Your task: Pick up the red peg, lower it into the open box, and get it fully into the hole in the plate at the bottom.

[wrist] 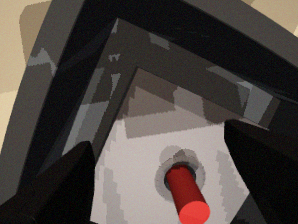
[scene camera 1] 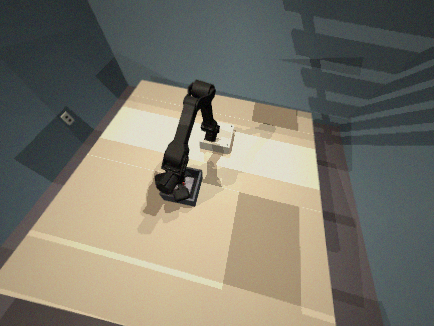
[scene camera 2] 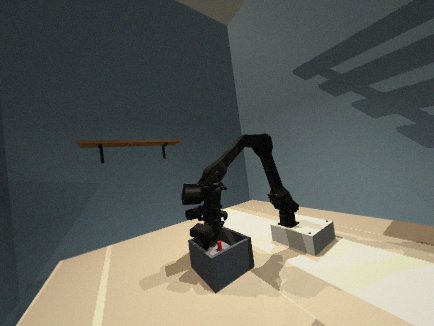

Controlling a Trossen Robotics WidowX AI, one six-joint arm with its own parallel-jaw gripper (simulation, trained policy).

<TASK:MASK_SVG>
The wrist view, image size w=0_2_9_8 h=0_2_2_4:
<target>gripper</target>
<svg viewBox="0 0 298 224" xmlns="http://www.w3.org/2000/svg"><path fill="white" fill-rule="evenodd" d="M90 141L80 141L80 144L69 149L47 171L33 179L31 184L28 184L19 193L16 193L15 196L3 202L3 205L0 205L0 224L89 224L90 214L92 214L94 185L96 185L94 184L94 155ZM226 120L225 136L223 137L225 137L227 151L229 151L239 176L242 177L243 183L249 189L255 204L259 208L259 212L262 213L267 224L298 224L298 140L294 139L294 137L287 137L281 135L281 133L270 131L270 129L266 131L266 129L255 127L255 125L243 123L241 120Z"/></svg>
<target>dark box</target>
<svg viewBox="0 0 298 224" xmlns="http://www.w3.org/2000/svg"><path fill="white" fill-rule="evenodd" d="M250 192L230 224L267 224ZM0 205L31 184L33 179L47 171L69 149L80 144L80 141L90 141L94 160L97 159L105 133L136 65L229 111L237 112L263 128L298 140L298 37L243 0L52 0L33 43L27 68L17 89L4 143L1 145Z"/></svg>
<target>light grey plate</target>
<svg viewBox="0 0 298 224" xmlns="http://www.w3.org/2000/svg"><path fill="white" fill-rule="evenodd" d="M136 65L105 133L97 159L94 160L96 185L90 221L98 224L181 224L166 181L166 172L176 165L188 165L198 189L204 194L205 202L210 208L210 216L204 224L230 224L245 202L249 189L243 183L227 151L223 137L225 121L237 119L266 131L267 129L237 112L229 111Z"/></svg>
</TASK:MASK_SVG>
